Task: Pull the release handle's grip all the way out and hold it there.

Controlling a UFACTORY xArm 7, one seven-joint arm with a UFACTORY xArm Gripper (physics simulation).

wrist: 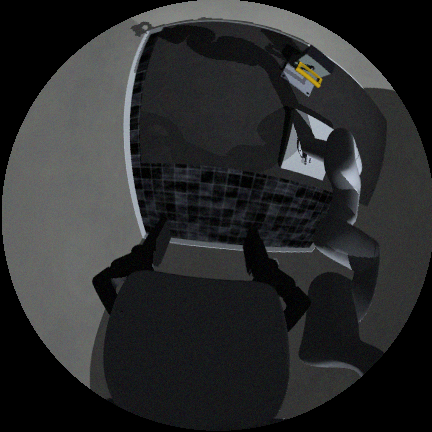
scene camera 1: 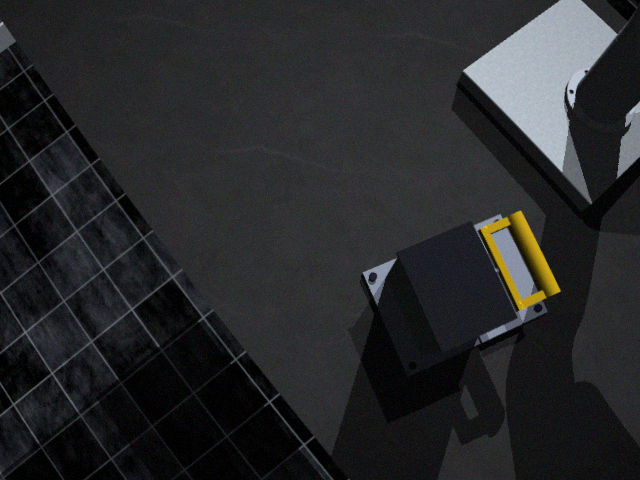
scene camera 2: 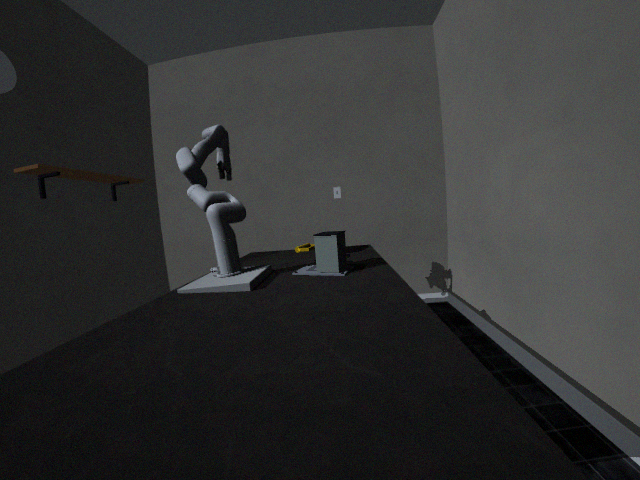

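The release handle is a yellow U-shaped grip [scene camera 1: 536, 253] [scene camera 2: 303, 248] [wrist: 310, 75] on the side of a dark-topped box [scene camera 1: 454, 286] [scene camera 2: 326, 253] that faces the robot's base. The box stands on a light plate with bolts at its corners [scene camera 1: 381, 272] [wrist: 295, 81]. The grip stands out level from the box, above the plate. My gripper [scene camera 2: 224, 178] [wrist: 207, 232] is open and empty. It hangs high above the table, well above the robot's base and apart from the grip. In scene camera 1 the gripper does not show.
The arm stands on a pale square base [scene camera 1: 522, 93] [scene camera 2: 214, 284] [wrist: 307, 171] beside the box on the dark table [scene camera 1: 232, 206] [scene camera 2: 289, 372]. A wooden wall shelf [scene camera 2: 77, 174] is at the left in scene camera 2. A dark tiled floor [scene camera 1: 67, 248] lies beyond the table's edge.
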